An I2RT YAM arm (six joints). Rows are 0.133 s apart.
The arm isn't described. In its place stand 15 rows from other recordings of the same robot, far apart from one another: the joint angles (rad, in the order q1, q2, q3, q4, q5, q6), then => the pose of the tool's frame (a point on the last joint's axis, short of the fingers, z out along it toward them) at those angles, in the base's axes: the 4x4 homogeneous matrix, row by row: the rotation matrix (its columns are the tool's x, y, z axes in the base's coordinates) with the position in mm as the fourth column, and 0 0 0 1 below.
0.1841 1.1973 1.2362 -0.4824 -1.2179 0.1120 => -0.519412 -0.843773 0.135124 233.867; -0.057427 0.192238 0.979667 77.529; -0.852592 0.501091 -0.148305 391.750; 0 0 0 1
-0.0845 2.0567 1.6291 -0.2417 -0.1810 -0.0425 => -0.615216 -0.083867 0.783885 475.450; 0.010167 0.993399 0.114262 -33.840; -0.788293 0.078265 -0.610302 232.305; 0 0 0 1
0.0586 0.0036 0.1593 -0.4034 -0.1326 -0.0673 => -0.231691 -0.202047 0.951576 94.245; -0.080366 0.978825 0.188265 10.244; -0.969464 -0.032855 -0.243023 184.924; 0 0 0 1
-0.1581 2.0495 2.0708 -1.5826 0.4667 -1.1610 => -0.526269 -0.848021 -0.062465 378.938; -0.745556 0.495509 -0.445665 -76.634; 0.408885 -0.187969 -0.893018 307.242; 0 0 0 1
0.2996 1.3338 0.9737 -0.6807 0.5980 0.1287 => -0.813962 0.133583 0.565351 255.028; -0.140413 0.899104 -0.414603 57.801; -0.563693 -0.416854 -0.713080 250.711; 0 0 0 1
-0.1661 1.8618 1.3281 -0.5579 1.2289 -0.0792 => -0.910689 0.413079 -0.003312 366.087; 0.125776 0.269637 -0.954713 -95.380; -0.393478 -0.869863 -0.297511 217.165; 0 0 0 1
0.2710 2.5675 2.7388 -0.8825 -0.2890 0.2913 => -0.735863 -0.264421 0.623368 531.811; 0.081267 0.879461 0.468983 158.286; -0.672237 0.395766 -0.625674 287.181; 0 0 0 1
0.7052 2.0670 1.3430 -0.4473 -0.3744 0.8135 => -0.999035 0.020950 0.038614 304.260; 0.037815 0.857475 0.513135 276.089; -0.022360 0.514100 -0.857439 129.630; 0 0 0 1
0.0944 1.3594 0.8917 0.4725 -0.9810 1.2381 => -0.829968 -0.291843 0.475374 300.000; 0.449462 0.154828 0.879780 58.123; -0.330359 0.943851 0.002670 315.177; 0 0 0 1
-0.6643 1.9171 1.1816 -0.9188 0.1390 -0.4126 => -0.959944 0.236368 -0.150456 250.816; 0.247271 0.967199 -0.058164 -202.658; 0.131772 -0.093038 -0.986904 133.058; 0 0 0 1
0.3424 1.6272 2.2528 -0.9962 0.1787 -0.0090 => -0.339568 -0.177400 0.923701 284.688; -0.130438 0.981445 0.140539 94.757; -0.931493 -0.072763 -0.356407 529.697; 0 0 0 1
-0.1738 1.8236 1.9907 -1.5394 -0.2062 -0.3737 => -0.946227 -0.231943 0.225515 335.255; -0.196664 0.965922 0.168280 -51.461; -0.256862 0.114880 -0.959596 362.315; 0 0 0 1
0.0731 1.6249 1.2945 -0.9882 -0.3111 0.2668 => -0.970026 0.114071 0.214562 310.782; 0.180627 0.929128 0.322638 33.686; -0.162552 0.351723 -0.921883 249.909; 0 0 0 1
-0.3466 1.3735 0.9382 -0.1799 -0.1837 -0.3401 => -0.576319 0.001517 0.817223 288.808; -0.140550 0.984914 -0.100947 -97.397; -0.805048 -0.173038 -0.567412 260.566; 0 0 0 1
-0.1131 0.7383 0.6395 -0.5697 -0.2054 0.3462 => -0.595784 0.163306 0.786367 159.684; 0.402001 0.908268 0.115951 -10.830; -0.695296 0.385202 -0.606781 259.256; 0 0 0 1
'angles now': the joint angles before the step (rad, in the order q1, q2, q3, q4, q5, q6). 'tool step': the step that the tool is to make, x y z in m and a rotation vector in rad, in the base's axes. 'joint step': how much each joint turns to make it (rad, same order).
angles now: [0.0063 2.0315 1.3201 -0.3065 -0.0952 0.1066]
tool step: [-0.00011 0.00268 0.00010 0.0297 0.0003 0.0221]
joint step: [0.0034 0.0001 0.0000 -0.0001 -0.0351 -0.0003]
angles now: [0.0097 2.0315 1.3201 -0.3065 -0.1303 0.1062]
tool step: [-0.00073 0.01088 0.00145 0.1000 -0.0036 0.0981]
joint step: [0.0153 -0.0015 0.0004 -0.0001 -0.1285 -0.0182]
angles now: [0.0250 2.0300 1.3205 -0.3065 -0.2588 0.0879]
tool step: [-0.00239 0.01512 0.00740 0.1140 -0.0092 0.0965]
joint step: [0.0255 -0.0156 0.0000 -0.0020 -0.1339 0.0004]
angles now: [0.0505 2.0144 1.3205 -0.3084 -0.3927 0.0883]
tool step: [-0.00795 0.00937 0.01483 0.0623 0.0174 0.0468]
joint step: [0.0184 -0.0427 0.0004 -0.0523 -0.0686 0.0107]
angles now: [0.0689 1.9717 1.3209 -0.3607 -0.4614 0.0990]
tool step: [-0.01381 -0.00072 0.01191 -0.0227 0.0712 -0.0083]
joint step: [0.0022 -0.0485 0.0000 -0.1209 0.0206 0.0003]
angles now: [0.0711 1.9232 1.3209 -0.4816 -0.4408 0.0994]
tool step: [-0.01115 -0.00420 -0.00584 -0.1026 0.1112 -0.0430]
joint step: [0.0000 -0.0027 -0.0008 -0.1202 0.1037 0.0000]
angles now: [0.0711 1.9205 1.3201 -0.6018 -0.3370 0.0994]
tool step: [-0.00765 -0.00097 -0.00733 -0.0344 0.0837 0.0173]
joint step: [0.0008 0.0119 0.0000 -0.0824 0.0217 -0.0260]
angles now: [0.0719 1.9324 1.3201 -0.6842 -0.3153 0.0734]
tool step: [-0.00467 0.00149 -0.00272 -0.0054 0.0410 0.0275]
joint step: [0.0046 0.0042 -0.0004 -0.0442 -0.0034 -0.0240]
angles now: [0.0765 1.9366 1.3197 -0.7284 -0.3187 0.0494]
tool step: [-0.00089 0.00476 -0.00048 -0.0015 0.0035 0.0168]
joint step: [0.0129 0.0011 0.0000 -0.0039 0.0003 -0.0042]
